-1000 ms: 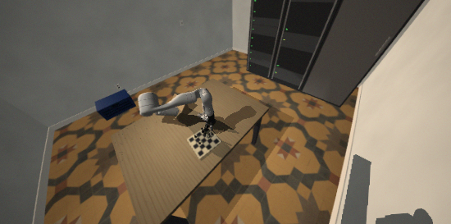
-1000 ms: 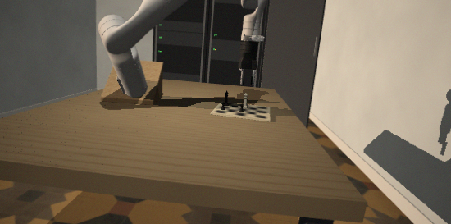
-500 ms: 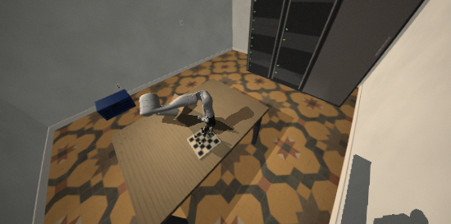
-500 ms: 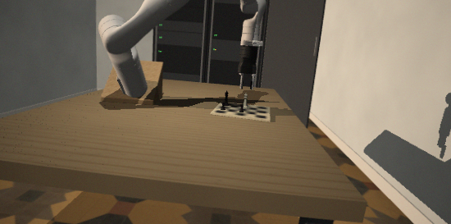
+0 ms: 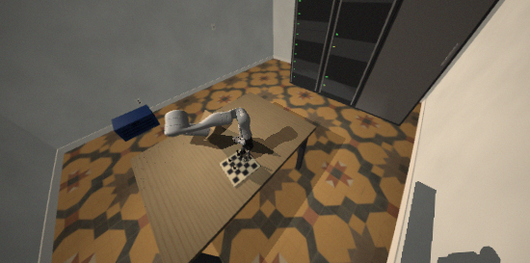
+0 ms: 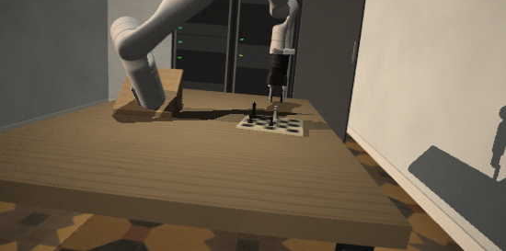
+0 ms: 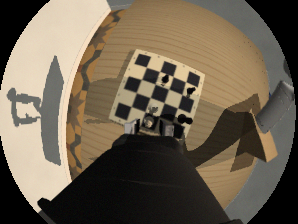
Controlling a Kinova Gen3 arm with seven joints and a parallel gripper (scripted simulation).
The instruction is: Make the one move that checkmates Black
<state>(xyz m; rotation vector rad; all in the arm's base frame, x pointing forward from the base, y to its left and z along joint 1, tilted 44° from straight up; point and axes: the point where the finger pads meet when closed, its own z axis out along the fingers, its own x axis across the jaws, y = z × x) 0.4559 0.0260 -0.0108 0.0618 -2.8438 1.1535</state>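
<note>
Right now my hand is 50 mm above the white piece and 30 mm to the left of it. Also, from my hand: tall black piece: 80 mm behind, 50 mm below, 10 mm to the right; chessboard: 80 mm below, 70 mm to the right, 20 mm behind.
</note>
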